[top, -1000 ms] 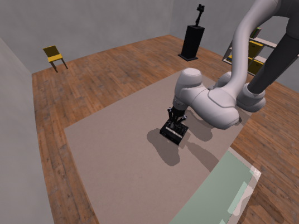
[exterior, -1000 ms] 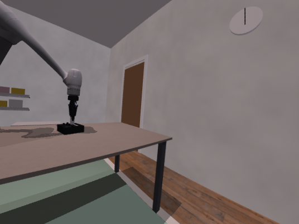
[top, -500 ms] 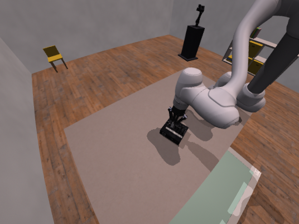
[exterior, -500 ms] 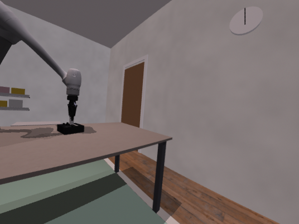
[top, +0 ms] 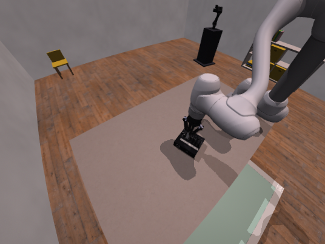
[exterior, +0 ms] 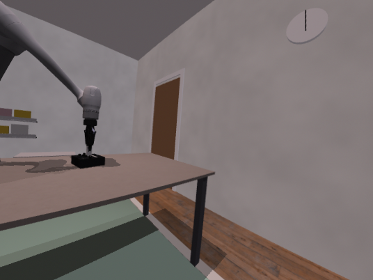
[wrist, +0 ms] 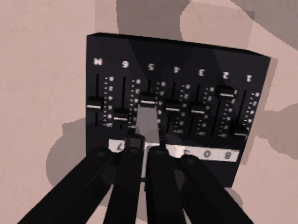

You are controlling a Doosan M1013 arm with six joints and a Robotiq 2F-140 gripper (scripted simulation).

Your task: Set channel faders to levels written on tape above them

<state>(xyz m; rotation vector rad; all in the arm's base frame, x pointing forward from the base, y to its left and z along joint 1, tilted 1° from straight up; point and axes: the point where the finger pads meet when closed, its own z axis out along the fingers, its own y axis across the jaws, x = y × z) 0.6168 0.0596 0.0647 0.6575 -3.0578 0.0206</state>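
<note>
Now: the fader 30 mm below my hand, 20 mm behind it and 10 mm to the right of it. From my hand the other things lie so: master fader cap: 50 mm to the right, 30 mm below, 10 mm ahead.
</note>
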